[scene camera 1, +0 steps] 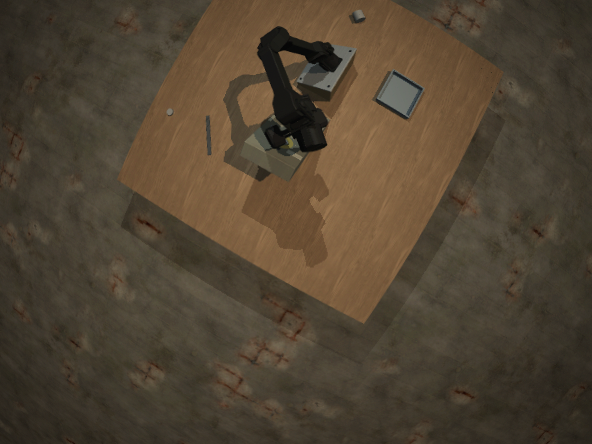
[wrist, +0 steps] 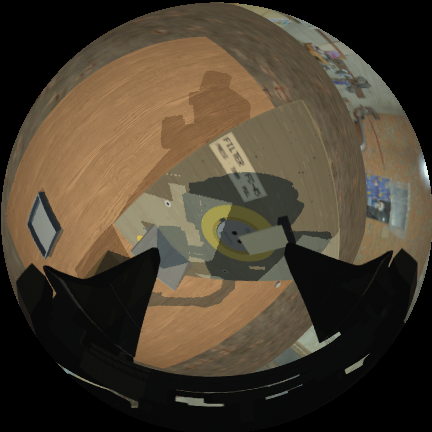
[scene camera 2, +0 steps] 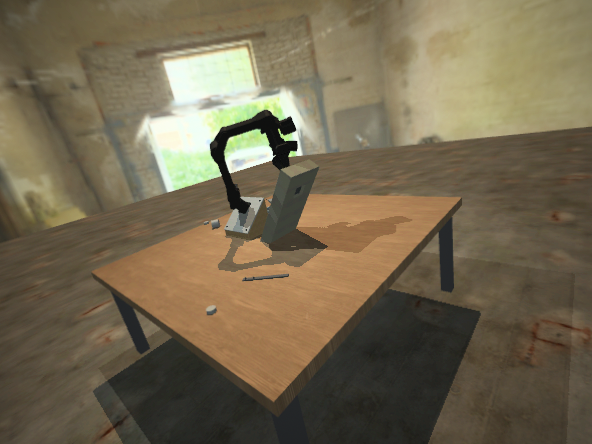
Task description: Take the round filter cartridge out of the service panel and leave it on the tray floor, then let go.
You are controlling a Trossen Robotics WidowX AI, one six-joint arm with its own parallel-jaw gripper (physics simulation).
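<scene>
The service panel (scene camera 1: 272, 162) (scene camera 2: 292, 205) (wrist: 305, 150) is a tilted beige box on the table. The round filter cartridge (wrist: 231, 243) shows as a grey disc with dark holes inside a yellow ring on the panel face. A beige tab with a dark end sticks out from it. My gripper (wrist: 223, 253) is open and empty. Its fingers stand either side of the cartridge in the wrist view, nearer the camera; contact cannot be told. In scene camera 2 the panel partly hides the fingers. The shallow blue-rimmed tray (scene camera 1: 400, 95) (wrist: 45, 225) is empty.
A grey plate (wrist: 172, 257) stands out at the panel's lower left in the wrist view. The arm's mounting block (scene camera 1: 345, 56) (scene camera 2: 256, 207) is beside the panel. A dark rod (scene camera 1: 208, 135) (scene camera 2: 266, 277), a small disc (scene camera 1: 170, 112) (scene camera 2: 211, 310) and a grey cylinder (scene camera 1: 358, 16) (scene camera 2: 215, 224) lie on the table.
</scene>
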